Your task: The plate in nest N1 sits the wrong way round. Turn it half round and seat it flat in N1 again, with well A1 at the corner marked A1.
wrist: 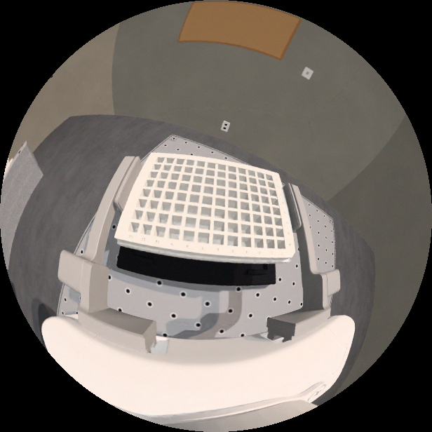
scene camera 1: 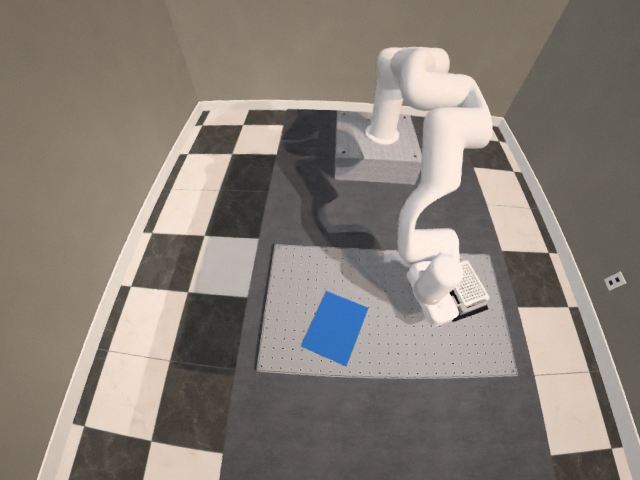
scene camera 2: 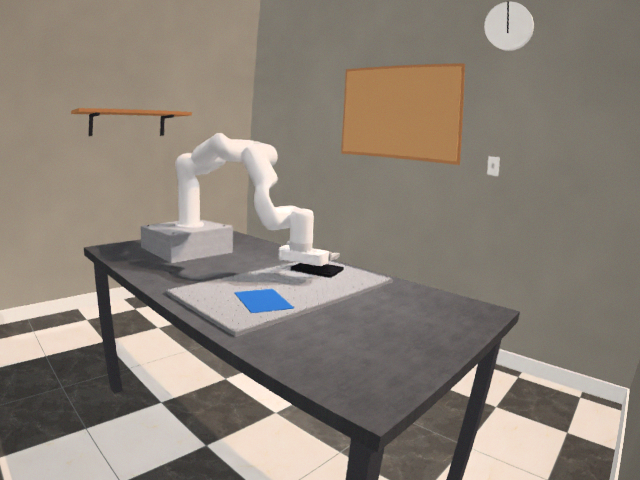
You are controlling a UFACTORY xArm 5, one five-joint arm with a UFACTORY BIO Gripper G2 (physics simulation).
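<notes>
The cream well plate (scene camera 1: 471, 283) (wrist: 210, 205) is level between the two fingers and raised above the black nest (scene camera 1: 471, 313) (scene camera 2: 317, 270) (wrist: 195, 270), with a gap showing below it in scene camera 2. My gripper (scene camera 1: 467, 285) (wrist: 210, 196) is shut on the plate, one finger pad at each short side. The nest's near edge shows in front of the plate's long edge in the wrist view; the plate covers much of the rest. Small marks run along the plate's near rim, too small to read surely. The nest's A1 corner mark is hidden. The gripper body mostly hides the plate in scene camera 2.
A blue rectangle (scene camera 1: 336, 328) (scene camera 2: 263, 300) lies on the grey perforated board (scene camera 1: 413, 356) (scene camera 2: 230, 324), left of the nest in scene camera 1. The arm's base block (scene camera 1: 377, 171) (scene camera 2: 201, 245) stands at the back of the dark table (scene camera 1: 387, 428) (scene camera 2: 413, 335).
</notes>
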